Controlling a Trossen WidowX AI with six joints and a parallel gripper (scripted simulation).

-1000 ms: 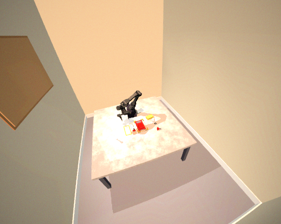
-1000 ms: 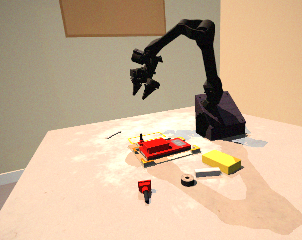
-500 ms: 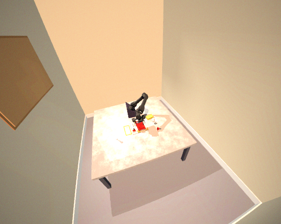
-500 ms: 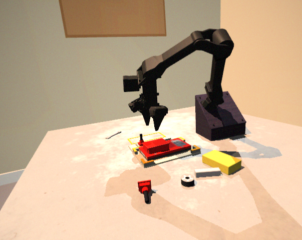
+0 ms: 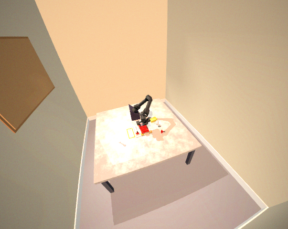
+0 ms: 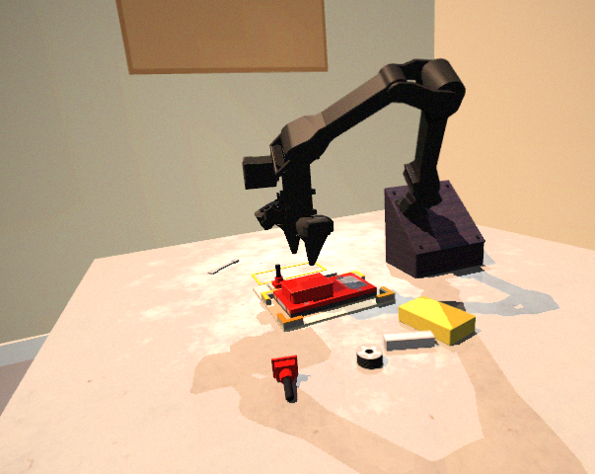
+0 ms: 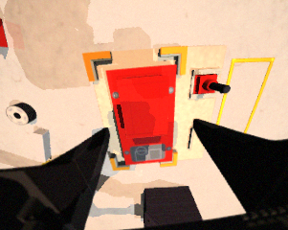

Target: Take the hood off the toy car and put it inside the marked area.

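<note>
My gripper tip is 6 cm above the red hood. Round my gripper tip: grey bar: 24 cm to the left, 9 cm below, 7 cm behind; black ring: 24 cm to the left, 9 cm below, 1 cm ahead; black shaft: 11 cm to the right, 7 cm below, 1 cm ahead.
</note>
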